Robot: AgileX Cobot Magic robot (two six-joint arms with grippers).
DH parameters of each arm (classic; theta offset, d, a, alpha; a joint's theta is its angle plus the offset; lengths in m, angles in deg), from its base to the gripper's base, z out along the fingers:
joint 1: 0 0.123 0 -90
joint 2: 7.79 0 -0.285 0
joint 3: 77.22 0 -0.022 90
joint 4: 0 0.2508 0 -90
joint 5: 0 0 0.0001 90
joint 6: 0 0.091 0 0
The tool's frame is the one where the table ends.
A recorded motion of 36 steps. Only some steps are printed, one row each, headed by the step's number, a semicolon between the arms.
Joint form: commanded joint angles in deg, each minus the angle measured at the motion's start. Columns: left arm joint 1, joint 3, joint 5, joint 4, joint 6, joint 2; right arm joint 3, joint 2, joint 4, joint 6, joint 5, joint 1.
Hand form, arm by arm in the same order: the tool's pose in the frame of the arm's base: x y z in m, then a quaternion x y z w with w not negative. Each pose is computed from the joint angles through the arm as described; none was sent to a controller.
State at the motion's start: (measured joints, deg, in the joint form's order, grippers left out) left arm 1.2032 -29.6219 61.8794 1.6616 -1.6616 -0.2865; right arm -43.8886 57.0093 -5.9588 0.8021 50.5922 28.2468
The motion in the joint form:
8: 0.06 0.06 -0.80 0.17 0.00 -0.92; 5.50 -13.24 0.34 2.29 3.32 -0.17
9: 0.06 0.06 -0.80 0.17 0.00 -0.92; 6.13 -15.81 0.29 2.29 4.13 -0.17
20: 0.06 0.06 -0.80 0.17 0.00 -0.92; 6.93 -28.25 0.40 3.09 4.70 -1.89
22: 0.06 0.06 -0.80 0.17 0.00 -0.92; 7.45 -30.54 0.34 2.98 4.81 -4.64
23: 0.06 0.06 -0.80 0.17 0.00 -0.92; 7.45 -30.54 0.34 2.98 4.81 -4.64
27: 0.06 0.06 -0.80 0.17 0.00 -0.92; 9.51 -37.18 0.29 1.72 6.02 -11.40
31: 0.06 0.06 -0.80 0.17 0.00 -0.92; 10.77 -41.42 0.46 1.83 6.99 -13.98
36: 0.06 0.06 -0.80 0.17 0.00 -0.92; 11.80 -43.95 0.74 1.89 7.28 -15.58
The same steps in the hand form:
8: -0.0103 0.0023 0.2811 -0.02251 0.84449 0.01409 0.53492; 0.1153 0.0533 0.2929 -0.22063 0.92490 0.03741 0.30739
9: -0.0103 0.0023 0.2811 -0.02251 0.84449 0.01409 0.53492; 0.1072 0.0488 0.2943 -0.21899 0.92210 0.03918 0.31660
20: -0.0103 0.0023 0.2811 -0.02251 0.84449 0.01409 0.53492; 0.0727 0.0279 0.3106 -0.18669 0.89359 0.05980 0.40382
22: -0.0103 0.0023 0.2811 -0.02251 0.84449 0.01409 0.53492; 0.0672 0.0214 0.3107 -0.16434 0.89187 0.05218 0.41814
23: -0.0103 0.0023 0.2811 -0.02251 0.84449 0.01409 0.53492; 0.0672 0.0214 0.3107 -0.16434 0.89187 0.05218 0.41814
27: -0.0103 0.0023 0.2811 -0.02251 0.84449 0.01409 0.53492; 0.0490 0.0070 0.3052 -0.11740 0.88640 0.02648 0.44700
31: -0.0103 0.0023 0.2811 -0.02251 0.84449 0.01409 0.53492; 0.0366 0.0017 0.3004 -0.09394 0.88126 0.02043 0.46275
36: -0.0103 0.0023 0.2811 -0.02251 0.84449 0.01409 0.53492; 0.0300 -0.0004 0.2961 -0.07983 0.87781 0.01782 0.47197

